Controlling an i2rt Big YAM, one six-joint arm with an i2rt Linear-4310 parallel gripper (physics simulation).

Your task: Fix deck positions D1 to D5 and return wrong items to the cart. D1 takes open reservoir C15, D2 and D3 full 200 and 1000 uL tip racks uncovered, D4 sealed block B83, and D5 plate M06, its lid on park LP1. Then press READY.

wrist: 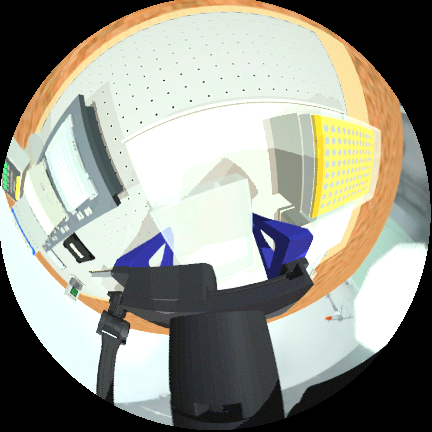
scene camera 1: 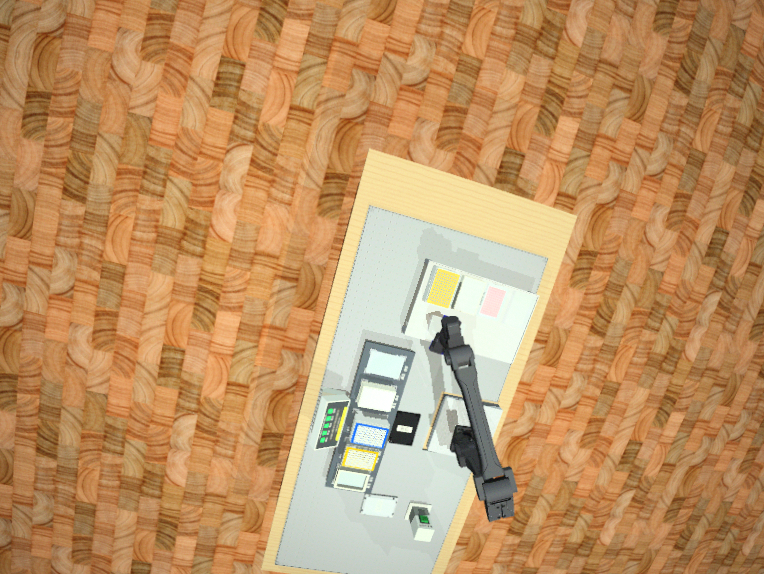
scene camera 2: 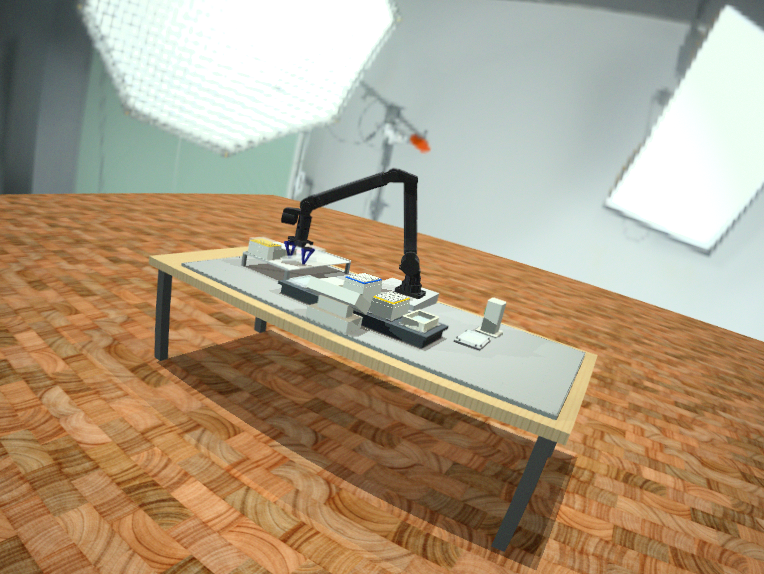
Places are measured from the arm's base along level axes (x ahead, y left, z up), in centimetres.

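Where they show: gripper, between the fingertips: (wrist: 209, 224) (scene camera 1: 439, 328) (scene camera 2: 296, 261); arm's base, origin of its link: (scene camera 1: 462, 438) (scene camera 2: 410, 293).
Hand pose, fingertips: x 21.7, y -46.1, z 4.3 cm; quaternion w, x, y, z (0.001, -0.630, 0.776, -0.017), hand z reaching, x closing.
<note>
Things, the pixels of their top centre, and the offset from my fingertips. "spot": a spot on its surface instead.
- pale translucent lid-like piece, centre of its top: (wrist: 215, 254) (scene camera 1: 446, 332) (scene camera 2: 300, 255) dy +0.3, dx -2.0, dz +2.7 cm
- white cart, centre of its top: (wrist: 273, 258) (scene camera 1: 473, 315) (scene camera 2: 298, 256) dy -6.9, dx -11.9, dz -0.6 cm
- pale plate, centre of its top: (wrist: 60, 170) (scene camera 1: 385, 365) (scene camera 2: 307, 279) dy +17.3, dx +16.7, dz -1.0 cm
- cream block, centre of its top: (wrist: 34, 206) (scene camera 2: 333, 280) (scene camera 1: 376, 399) dy +29.6, dx +18.0, dz +2.3 cm
- blue-rimmed tip rack, centre of its top: (scene camera 2: 364, 277) (scene camera 1: 370, 436) dy +41.9, dx +18.8, dz +7.3 cm
- yellow-rimmed tip rack, centre of its top: (scene camera 2: 392, 296) (scene camera 1: 360, 459) dy +54.3, dx +20.0, dz +4.0 cm
- open reservoir, centre of its top: (scene camera 2: 421, 316) (scene camera 1: 351, 481) dy +66.7, dx +21.0, dz +0.7 cm
- yellow rack, centre of its top: (wrist: 361, 168) (scene camera 1: 444, 289) (scene camera 2: 266, 240) dy -15.6, dx +3.4, dz +5.9 cm
- pink-topped item, centre of its top: (wrist: 301, 265) (scene camera 1: 493, 302) dy -13.0, dx -18.1, dz +0.5 cm
- pale item, centre of its top: (wrist: 324, 237) (scene camera 1: 469, 296) (scene camera 2: 281, 245) dy -14.3, dx -7.3, dz +3.0 cm
- black pad, a spot on its surface: (scene camera 1: 404, 427) spot: dy +44.8, dx +2.9, dz -6.3 cm
- panel with green lights, a spot on its surface: (scene camera 1: 332, 424) spot: dy +40.5, dx +32.7, dz +4.3 cm
- pale flat tray, centre of its top: (scene camera 2: 473, 337) (scene camera 1: 379, 507) dy +83.4, dx +6.2, dz -5.4 cm
- upright device, centre of its top: (scene camera 2: 497, 301) (scene camera 1: 424, 534) (wrist: 68, 298) dy +85.7, dx -11.8, dz +5.8 cm
My gripper (scene camera 1: 439, 333) (scene camera 2: 297, 257) (wrist: 209, 224) is shut on a pale translucent lid-like piece (wrist: 210, 212), above the front part of the white cart (scene camera 1: 500, 336) (wrist: 190, 135). Its label is not readable. On the deck, a pale plate (scene camera 1: 386, 364) (wrist: 68, 165) sits at the cart end, then a cream block (scene camera 1: 377, 396) (wrist: 45, 197), a blue-rimmed tip rack (scene camera 1: 369, 435) (scene camera 2: 363, 281), a yellow-rimmed tip rack (scene camera 1: 360, 458) (scene camera 2: 390, 303) and an open reservoir (scene camera 1: 352, 479) (scene camera 2: 422, 319). Another yellow rack (scene camera 1: 443, 288) (scene camera 2: 264, 246) (wrist: 345, 167) stands on the cart, right of my fingers in the wrist view.
A pink-topped item (scene camera 1: 493, 301) and a pale item (scene camera 1: 469, 295) are on the cart. A black pad (scene camera 1: 404, 427) lies beside the deck. A panel with green lights (scene camera 1: 332, 424) stands opposite. A pale flat tray (scene camera 1: 378, 505) (scene camera 2: 474, 338) and an upright device (scene camera 2: 493, 314) are beyond the reservoir.
</note>
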